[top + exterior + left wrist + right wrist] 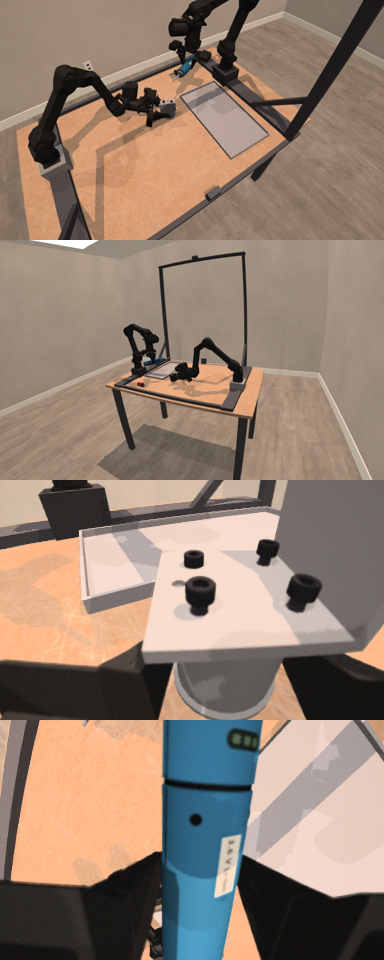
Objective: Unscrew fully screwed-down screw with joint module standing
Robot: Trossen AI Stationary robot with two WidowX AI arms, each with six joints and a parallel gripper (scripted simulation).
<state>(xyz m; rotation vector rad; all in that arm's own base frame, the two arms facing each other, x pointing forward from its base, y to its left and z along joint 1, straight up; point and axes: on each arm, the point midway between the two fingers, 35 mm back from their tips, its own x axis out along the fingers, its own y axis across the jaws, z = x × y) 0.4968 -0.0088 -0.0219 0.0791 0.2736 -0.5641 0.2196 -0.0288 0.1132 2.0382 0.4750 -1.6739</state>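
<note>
Right now the grey L-shaped bracket is 20 mm behind my left hand, 20 mm to the right of it and 30 mm above it. From my left hand the other things lie so: shallow grey tray: 170 mm behind, 220 mm to the right, 30 mm below; screwdriver bit: 80 mm to the right, 140 mm above; screw: 10 mm behind, 50 mm to the right, 30 mm above.
</note>
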